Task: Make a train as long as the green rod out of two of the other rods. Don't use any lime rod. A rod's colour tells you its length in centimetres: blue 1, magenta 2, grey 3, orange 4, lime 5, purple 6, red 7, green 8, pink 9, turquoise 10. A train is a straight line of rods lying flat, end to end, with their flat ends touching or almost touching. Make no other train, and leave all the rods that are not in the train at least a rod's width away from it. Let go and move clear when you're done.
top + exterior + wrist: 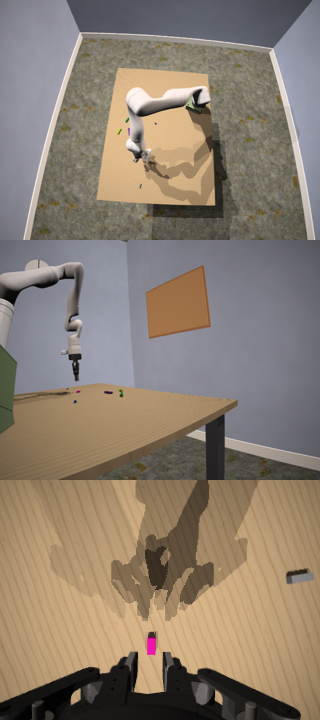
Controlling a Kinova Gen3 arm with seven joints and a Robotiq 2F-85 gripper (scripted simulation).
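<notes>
The magenta rod lies 8 cm below my hand. Also, from my hand: lime rod (17 cm ahead, 21 cm to the right, 8 cm below); then purple rod (9 cm ahead, 20 cm to the right, 8 cm below); then grey rod (21 cm to the left, 8 cm below).
</notes>
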